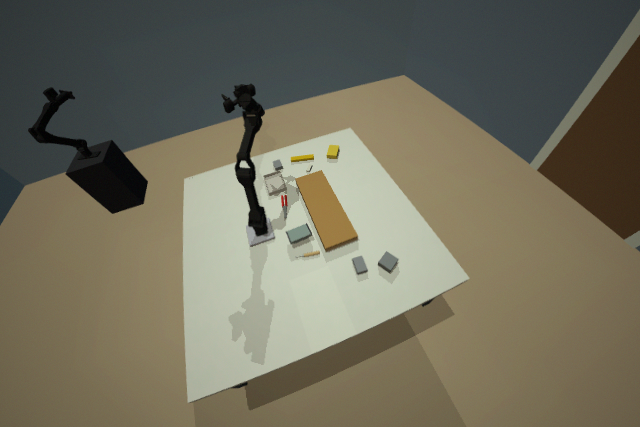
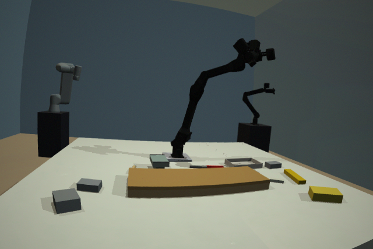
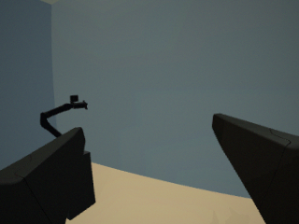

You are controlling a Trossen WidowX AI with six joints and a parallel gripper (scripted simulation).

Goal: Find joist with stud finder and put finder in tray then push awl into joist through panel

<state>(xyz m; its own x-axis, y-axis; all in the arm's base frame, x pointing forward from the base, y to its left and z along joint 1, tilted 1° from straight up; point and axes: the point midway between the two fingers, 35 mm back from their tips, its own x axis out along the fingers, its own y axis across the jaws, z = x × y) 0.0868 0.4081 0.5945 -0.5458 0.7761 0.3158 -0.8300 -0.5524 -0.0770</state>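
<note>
My gripper tip is 60 cm above the stud finder, 57 cm to the left of it and 11 cm short of it. The rest, counted from my gripper tip: grey tray 60 cm below, 13 cm to the right, 8 cm ahead; yellow bar 60 cm below, 31 cm ahead, 2 cm to the left; red-handled tool 60 cm below, 34 cm to the right, 9 cm ahead.
</note>
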